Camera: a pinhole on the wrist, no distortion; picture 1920 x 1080 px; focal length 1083.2 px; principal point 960.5 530.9 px. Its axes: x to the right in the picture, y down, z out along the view. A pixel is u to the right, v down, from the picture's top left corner.
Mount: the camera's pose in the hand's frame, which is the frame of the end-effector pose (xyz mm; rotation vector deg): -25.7 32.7 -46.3 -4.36 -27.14 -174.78
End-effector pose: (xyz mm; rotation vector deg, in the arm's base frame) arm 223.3 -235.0 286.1 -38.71 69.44 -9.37
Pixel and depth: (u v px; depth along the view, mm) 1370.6 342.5 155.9
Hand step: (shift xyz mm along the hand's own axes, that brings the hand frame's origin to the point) -79.9 103.2 97.3
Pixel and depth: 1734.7 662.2 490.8
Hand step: -352.1 109.5 458.7
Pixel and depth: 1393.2 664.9 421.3
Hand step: -173.4 103.6 380.0
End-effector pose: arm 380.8 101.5 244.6 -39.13 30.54 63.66
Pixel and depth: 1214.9 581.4 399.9
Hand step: -102.1 132.3 345.3
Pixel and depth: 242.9 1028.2 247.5
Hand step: 154.7 7.3 214.2
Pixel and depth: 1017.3 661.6 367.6
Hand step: -27.4 101.4 318.0
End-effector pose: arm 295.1 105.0 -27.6 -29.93 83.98 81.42
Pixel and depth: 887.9 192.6 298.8
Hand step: 0.7 213.3 208.8
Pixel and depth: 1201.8 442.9 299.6
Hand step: -81.6 144.0 235.3
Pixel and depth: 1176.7 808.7 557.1
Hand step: -105.4 61.2 533.3
